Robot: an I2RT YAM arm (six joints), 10 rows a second.
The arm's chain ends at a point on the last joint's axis. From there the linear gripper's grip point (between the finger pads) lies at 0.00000 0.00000 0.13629 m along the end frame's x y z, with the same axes.
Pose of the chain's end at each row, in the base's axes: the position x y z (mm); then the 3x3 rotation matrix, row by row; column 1 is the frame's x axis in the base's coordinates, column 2 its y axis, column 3 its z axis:
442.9, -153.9, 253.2; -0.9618, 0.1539, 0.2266; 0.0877, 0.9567, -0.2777; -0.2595, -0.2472, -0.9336
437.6, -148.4, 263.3; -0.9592, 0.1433, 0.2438; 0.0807, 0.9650, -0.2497; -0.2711, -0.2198, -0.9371
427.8, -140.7, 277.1; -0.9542, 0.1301, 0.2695; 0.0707, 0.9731, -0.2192; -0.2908, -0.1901, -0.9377
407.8, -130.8, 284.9; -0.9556, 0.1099, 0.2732; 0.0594, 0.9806, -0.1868; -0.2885, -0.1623, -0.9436
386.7, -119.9, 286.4; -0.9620, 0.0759, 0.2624; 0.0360, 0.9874, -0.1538; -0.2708, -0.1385, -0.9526
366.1, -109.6, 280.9; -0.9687, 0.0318, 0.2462; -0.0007, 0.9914, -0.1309; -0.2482, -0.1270, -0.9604
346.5, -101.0, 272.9; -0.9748, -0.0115, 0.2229; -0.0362, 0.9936, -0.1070; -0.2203, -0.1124, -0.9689
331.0, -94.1, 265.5; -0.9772, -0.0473, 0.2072; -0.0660, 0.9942, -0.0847; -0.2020, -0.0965, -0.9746
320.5, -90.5, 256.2; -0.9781, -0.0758, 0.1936; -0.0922, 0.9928, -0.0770; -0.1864, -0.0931, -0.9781
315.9, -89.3, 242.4; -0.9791, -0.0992, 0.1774; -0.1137, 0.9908, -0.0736; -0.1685, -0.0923, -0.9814
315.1, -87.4, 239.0; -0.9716, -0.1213, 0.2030; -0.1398, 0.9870, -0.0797; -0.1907, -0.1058, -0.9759
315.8, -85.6, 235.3; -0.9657, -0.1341, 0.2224; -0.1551, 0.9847, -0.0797; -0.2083, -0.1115, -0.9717
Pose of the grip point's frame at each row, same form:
473.8, -191.7, 126.0; -0.9618, 0.1539, 0.2266; 0.0877, 0.9567, -0.2777; -0.2595, -0.2472, -0.9336
470.8, -182.4, 135.6; -0.9592, 0.1433, 0.2438; 0.0807, 0.9650, -0.2497; -0.2711, -0.2198, -0.9371
464.5, -170.6, 149.3; -0.9542, 0.1301, 0.2695; 0.0707, 0.9731, -0.2192; -0.2908, -0.1901, -0.9377
445.0, -156.3, 156.3; -0.9556, 0.1099, 0.2732; 0.0594, 0.9806, -0.1868; -0.2885, -0.1623, -0.9436
422.5, -140.9, 156.6; -0.9620, 0.0759, 0.2624; 0.0360, 0.9874, -0.1538; -0.2708, -0.1385, -0.9526
399.7, -127.4, 150.0; -0.9687, 0.0318, 0.2462; -0.0007, 0.9914, -0.1309; -0.2482, -0.1270, -0.9604
376.9, -115.6, 140.8; -0.9748, -0.0115, 0.2229; -0.0362, 0.9936, -0.1070; -0.2203, -0.1124, -0.9689
359.2, -105.6, 132.7; -0.9772, -0.0473, 0.2072; -0.0660, 0.9942, -0.0847; -0.2020, -0.0965, -0.9746
346.9, -101.0, 122.9; -0.9781, -0.0758, 0.1936; -0.0922, 0.9928, -0.0770; -0.1864, -0.0931, -0.9781
340.1, -99.3, 108.6; -0.9791, -0.0992, 0.1774; -0.1137, 0.9908, -0.0736; -0.1685, -0.0923, -0.9814
342.8, -98.3, 106.0; -0.9716, -0.1213, 0.2030; -0.1398, 0.9870, -0.0797; -0.1907, -0.1058, -0.9759
346.1, -96.5, 102.9; -0.9657, -0.1341, 0.2224; -0.1551, 0.9847, -0.0797; -0.2083, -0.1115, -0.9717

